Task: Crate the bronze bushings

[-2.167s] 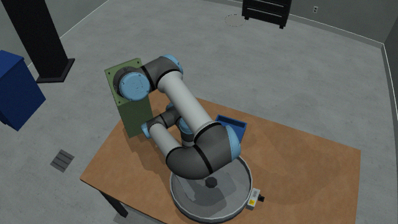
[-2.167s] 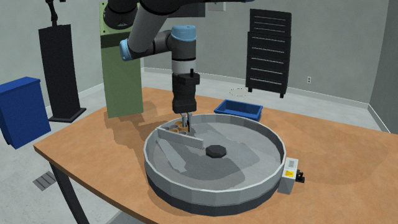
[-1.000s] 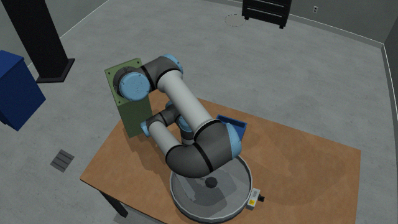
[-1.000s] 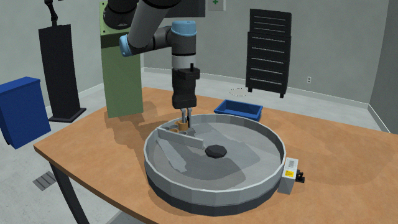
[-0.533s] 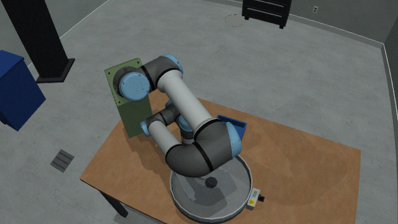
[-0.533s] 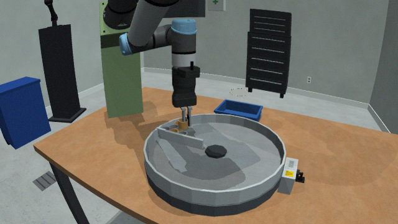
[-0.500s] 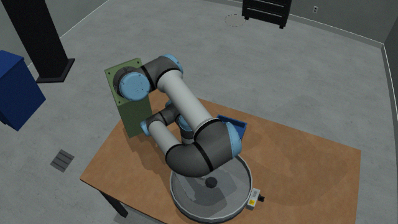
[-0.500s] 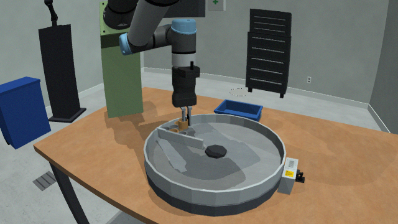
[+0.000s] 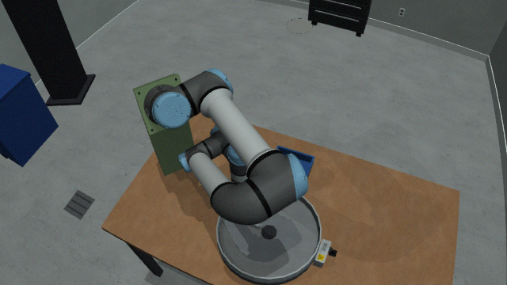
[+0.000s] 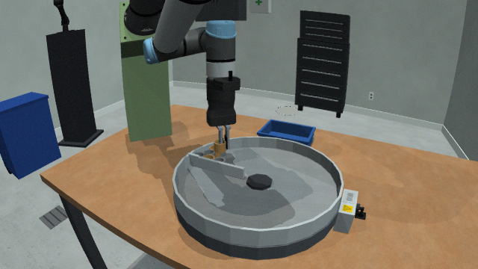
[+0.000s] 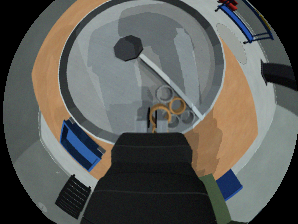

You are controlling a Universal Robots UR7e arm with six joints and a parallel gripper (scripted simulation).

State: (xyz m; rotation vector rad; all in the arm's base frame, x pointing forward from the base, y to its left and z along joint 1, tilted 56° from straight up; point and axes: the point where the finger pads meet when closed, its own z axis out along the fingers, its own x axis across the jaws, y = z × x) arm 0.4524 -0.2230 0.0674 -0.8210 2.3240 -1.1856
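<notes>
Now: hand 200 mm short of the blue crate, 250 mm to the right of it and 90 mm above it. From my hand the other things lie so: grey turning table: 100 mm ahead, 100 mm to the right, 60 mm below.
</notes>
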